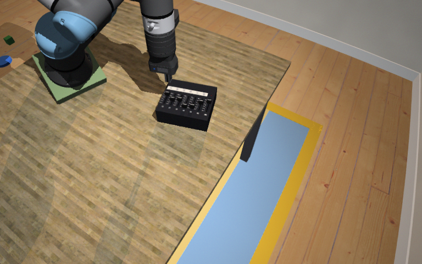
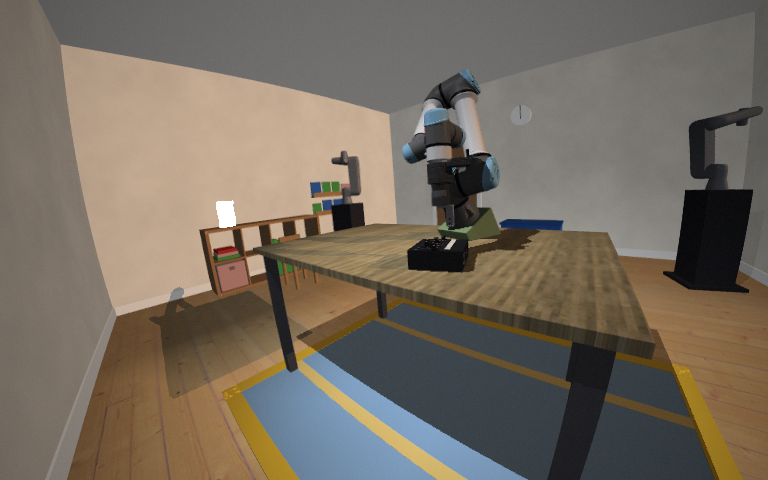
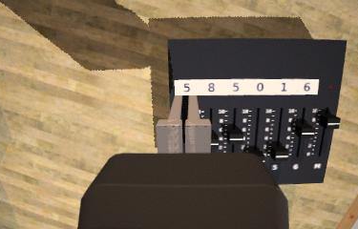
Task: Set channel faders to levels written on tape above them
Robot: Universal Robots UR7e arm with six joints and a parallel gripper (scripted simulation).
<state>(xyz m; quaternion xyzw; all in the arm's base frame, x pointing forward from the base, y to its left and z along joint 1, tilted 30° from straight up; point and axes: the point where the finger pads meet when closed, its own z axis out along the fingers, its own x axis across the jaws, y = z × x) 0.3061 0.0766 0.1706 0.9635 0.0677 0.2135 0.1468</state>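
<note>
Right now my hand is 9 cm short of the channel 5 fader cap, 5 cm to the left of it and 5 cm above it. Round my hand: channel 6 fader cap 11 cm ahead, 2 cm to the right, 5 cm below; then master fader cap 14 cm ahead, 1 cm to the right, 5 cm below.
</note>
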